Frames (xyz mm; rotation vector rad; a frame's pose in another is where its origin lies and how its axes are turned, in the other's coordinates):
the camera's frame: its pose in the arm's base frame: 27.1 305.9 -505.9 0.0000 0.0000 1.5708
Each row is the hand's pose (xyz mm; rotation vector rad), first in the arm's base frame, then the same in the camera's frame.
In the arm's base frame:
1: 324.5 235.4 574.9 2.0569 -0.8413 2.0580
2: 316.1 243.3 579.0 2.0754 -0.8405 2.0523
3: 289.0 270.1 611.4 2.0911 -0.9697 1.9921
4: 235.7 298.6 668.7 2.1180 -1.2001 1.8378
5: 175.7 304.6 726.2 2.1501 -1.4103 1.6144
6: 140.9 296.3 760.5 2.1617 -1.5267 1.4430
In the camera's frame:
1: -70.5 -297.4 1080.8 0.6794 -1.6199 1.0548
2: -62.6 -289.0 1084.9 0.6901 -1.6295 1.0584
3: -35.8 -261.9 1117.3 0.6300 -1.7195 1.0378
4: -7.3 -208.6 1174.6 0.5237 -1.8932 0.9690
5: -1.3 -148.6 1232.1 0.4327 -2.0825 0.8505
6: -9.6 -113.8 1266.4 0.3791 -2.2021 0.7468

